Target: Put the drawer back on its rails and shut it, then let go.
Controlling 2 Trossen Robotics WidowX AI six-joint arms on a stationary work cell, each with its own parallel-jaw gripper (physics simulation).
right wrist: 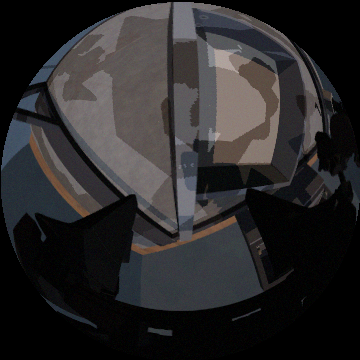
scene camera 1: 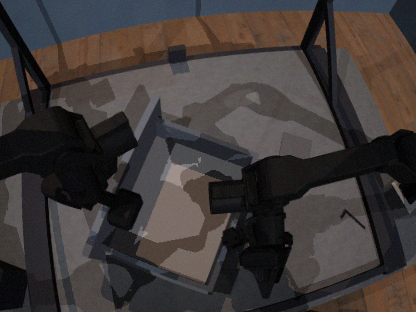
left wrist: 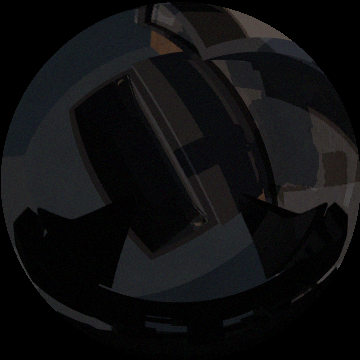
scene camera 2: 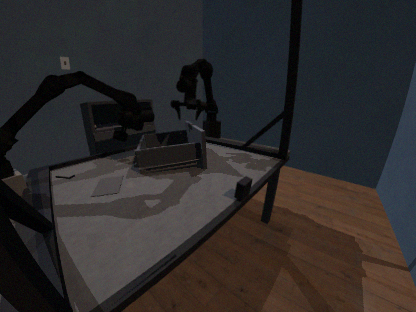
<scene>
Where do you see a grey drawer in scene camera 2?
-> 158, 151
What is my right gripper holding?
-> Nothing.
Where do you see a grey drawer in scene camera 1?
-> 175, 237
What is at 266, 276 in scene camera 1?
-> My left gripper.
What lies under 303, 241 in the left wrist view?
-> My left gripper.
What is my left gripper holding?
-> Nothing.
</scene>
